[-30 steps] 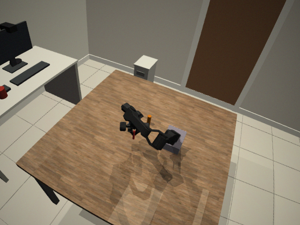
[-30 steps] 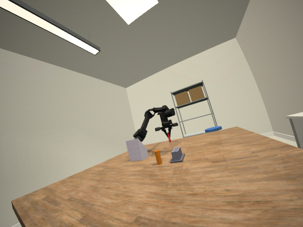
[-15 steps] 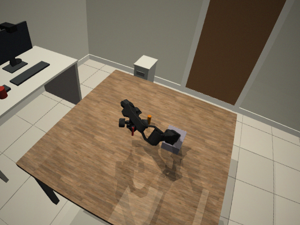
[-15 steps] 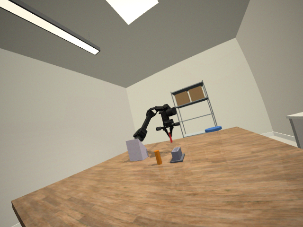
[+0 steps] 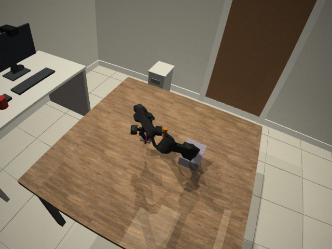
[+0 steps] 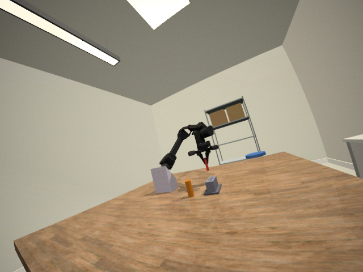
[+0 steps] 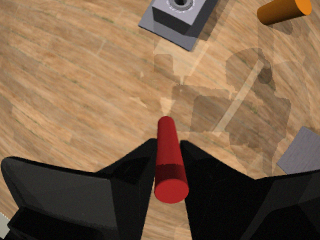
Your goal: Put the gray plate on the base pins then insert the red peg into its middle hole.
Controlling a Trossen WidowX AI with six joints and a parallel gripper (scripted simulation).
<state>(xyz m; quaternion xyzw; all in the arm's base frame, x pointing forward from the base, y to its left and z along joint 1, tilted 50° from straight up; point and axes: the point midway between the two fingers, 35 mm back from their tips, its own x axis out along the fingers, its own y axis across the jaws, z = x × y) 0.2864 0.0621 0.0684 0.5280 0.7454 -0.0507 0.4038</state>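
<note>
Right now the gray plate is 60 mm ahead of my gripper tip, 130 mm to the right of it and 70 mm below it. The rest, counted from my gripper tip: orange cylinder (40 mm behind, 190 mm to the right, 80 mm below); dark base (60 mm ahead, 120 mm to the right, 110 mm below); red peg (right at my gripper tip).
</note>
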